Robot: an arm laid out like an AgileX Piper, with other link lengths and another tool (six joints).
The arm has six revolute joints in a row. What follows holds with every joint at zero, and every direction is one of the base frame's.
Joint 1 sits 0.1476 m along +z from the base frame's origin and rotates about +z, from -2.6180 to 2.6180 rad.
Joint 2 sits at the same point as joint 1 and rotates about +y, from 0.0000 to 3.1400 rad.
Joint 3 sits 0.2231 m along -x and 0.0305 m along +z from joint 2 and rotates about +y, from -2.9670 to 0.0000 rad.
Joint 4 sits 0.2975 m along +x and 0.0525 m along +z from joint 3 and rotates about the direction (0.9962, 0, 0.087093), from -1.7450 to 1.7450 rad.
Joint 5 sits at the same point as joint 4 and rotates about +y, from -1.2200 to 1.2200 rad.
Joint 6 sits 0.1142 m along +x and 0.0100 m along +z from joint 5 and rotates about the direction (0.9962, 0, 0.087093), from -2.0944 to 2.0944 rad.
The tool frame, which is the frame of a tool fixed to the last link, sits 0.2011 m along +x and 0.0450 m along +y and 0.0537 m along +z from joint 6; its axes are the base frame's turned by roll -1.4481, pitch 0.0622 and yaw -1.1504 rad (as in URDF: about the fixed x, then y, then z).
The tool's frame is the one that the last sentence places.
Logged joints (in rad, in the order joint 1, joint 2, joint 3, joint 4, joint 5, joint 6), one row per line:
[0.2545, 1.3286, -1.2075, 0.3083, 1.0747, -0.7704]
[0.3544, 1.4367, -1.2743, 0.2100, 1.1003, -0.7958]
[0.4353, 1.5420, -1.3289, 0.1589, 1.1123, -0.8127]
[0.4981, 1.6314, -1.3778, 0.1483, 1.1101, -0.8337]
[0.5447, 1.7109, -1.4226, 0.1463, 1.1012, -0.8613]
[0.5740, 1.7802, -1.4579, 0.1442, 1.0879, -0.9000]
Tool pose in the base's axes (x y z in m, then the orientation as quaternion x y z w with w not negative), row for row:
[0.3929, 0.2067, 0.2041, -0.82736, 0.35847, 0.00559, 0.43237]
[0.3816, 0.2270, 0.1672, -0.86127, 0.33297, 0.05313, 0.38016]
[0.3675, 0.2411, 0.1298, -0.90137, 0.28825, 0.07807, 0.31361]
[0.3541, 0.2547, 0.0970, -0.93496, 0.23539, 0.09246, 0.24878]
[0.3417, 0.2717, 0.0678, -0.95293, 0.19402, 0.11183, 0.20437]
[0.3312, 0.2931, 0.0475, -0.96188, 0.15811, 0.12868, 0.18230]
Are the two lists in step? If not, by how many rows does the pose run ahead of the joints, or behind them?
The pose runs 2 rows behind the joints: the pose in row i belongs to the joints in row i - 2.
